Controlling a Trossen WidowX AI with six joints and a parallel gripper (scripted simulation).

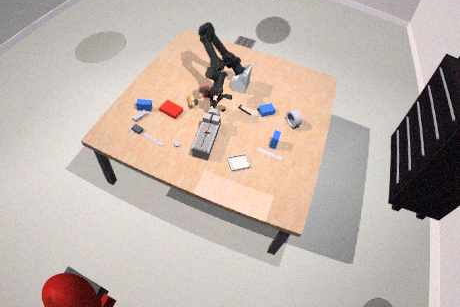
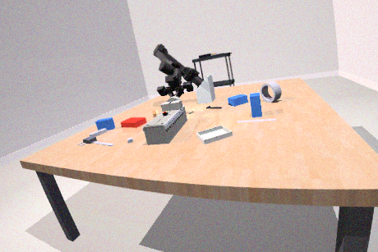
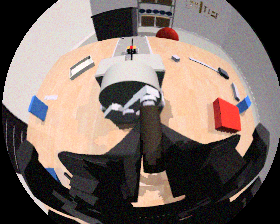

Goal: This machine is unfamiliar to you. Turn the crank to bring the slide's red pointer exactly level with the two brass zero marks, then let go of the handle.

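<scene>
My gripper tip is now 16 cm short of the red pointer, 4 cm to the right of it and 1 cm above it. Also, from my gripper tip: red block: 5 cm ahead, 25 cm to the right, 7 cm below; then white tray: 22 cm ahead, 26 cm to the left, 8 cm below; then dark crank handle: 2 cm behind, 2 cm above.
</scene>
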